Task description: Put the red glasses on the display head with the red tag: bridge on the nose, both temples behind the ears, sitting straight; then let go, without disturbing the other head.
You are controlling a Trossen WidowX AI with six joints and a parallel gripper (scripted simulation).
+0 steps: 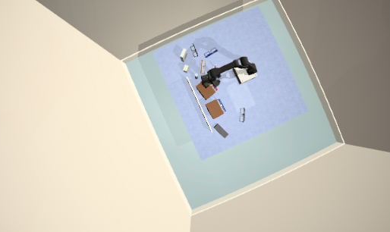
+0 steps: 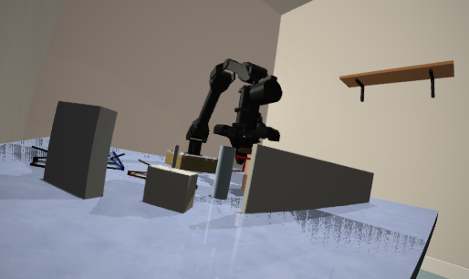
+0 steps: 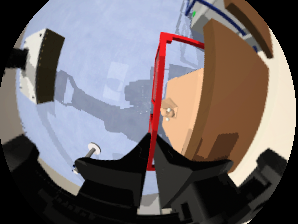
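Now: the tan display head 50 mm to the left of my gripper tip, 50 mm ahead of it and 10 mm below it. From my gripper tip the other things lie so: tall grey block: 360 mm to the right, 180 mm ahead, 10 mm below; then beige box: 220 mm to the right, 200 mm ahead, 40 mm below; then long beige wall: 190 mm to the left, 180 mm ahead, 10 mm below.
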